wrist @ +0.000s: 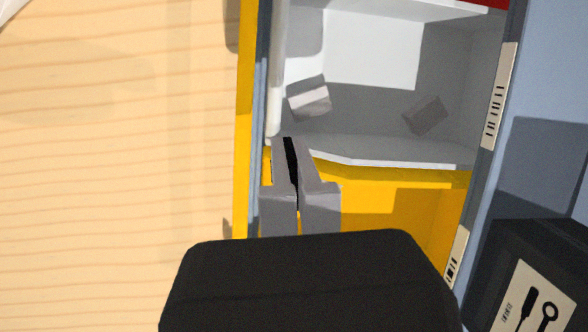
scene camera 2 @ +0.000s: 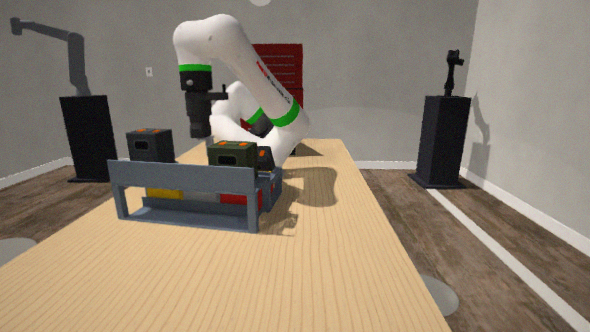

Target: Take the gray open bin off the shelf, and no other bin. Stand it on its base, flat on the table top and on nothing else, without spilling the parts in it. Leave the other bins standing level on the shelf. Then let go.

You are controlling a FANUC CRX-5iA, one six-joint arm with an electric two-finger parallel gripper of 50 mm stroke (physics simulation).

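Frame: origin at the arm's base, x back, y left, z down, level; metres.
Seen in the pictures: gripper, between the fingertips: [wrist: 287, 158]; arm's base, origin of its link: [scene camera 2: 266, 122].
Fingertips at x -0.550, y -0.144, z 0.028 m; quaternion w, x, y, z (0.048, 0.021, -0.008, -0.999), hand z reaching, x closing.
Offsets run from my fingertips to a thing's top centre. "spot": to the spot under its first point. Level surfaces: height alone.
The gray open bin {dx -0.084, dy +0.022, dz +0.031 m} [scene camera 2: 201, 197] [wrist: 370, 112] stands in the shelf [scene camera 2: 180, 175] [wrist: 555, 65] between the yellow bin {dx -0.061, dy -0.087, dz +0.031 m} [scene camera 2: 165, 193] [wrist: 365, 200] and the red bin {dx -0.110, dy +0.131, dz +0.031 m} [scene camera 2: 240, 199] [wrist: 492, 4]. Two blocky parts {spot: dx -0.028, dy +0.012, dz +0.088 m} [wrist: 310, 101] {spot: dx -0.119, dy -0.011, dz +0.088 m} [wrist: 425, 116] lie inside the gray bin. My gripper [wrist: 287, 158] is shut, its fingers together with no thing held between them. In the wrist view its fingertips show at the corner of the gray bin, next to the front lip, and its fingers overlap the yellow bin. The exact height of the fingertips above the bins is hard to tell.
On the shelf's upper board stand a dark case {dx -0.153, dy -0.113, dz -0.112 m} [scene camera 2: 150, 146] [wrist: 530, 280] and a green case {spot: dx -0.247, dy +0.120, dz -0.067 m} [scene camera 2: 233, 155]. Another dark case {dx +0.033, dy +0.149, dz -0.030 m} [scene camera 2: 265, 159] shows behind the green one. The shelf stands on the wooden table {dz +0.112 m} [scene camera 2: 200, 280] [wrist: 100, 150].
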